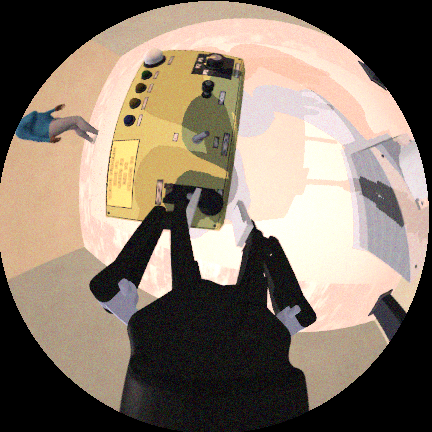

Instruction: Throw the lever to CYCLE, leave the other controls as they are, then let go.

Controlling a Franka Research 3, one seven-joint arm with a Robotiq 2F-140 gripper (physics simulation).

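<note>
The yellow control panel [160, 115] lies on the table, with its lever at the end nearest my gripper. The lever's black ball knob [211, 202] stands at the right end of a dark slot; a small label [159, 192] sits at the slot's left end, its text too blurred to read. My gripper [216, 202] is partly open, its two light pads on either side of the knob, not clamped on it. The left finger hides part of the slot and the lever's shaft. Contact with the knob cannot be told.
The panel also carries a rotary selector [216, 61], a black knob [207, 88], a grey toggle [201, 136], a white dome [154, 57], a blue button [129, 120] and a green button [146, 74]. A grey slatted object [377, 195] stands right. A person [37, 126] shows left.
</note>
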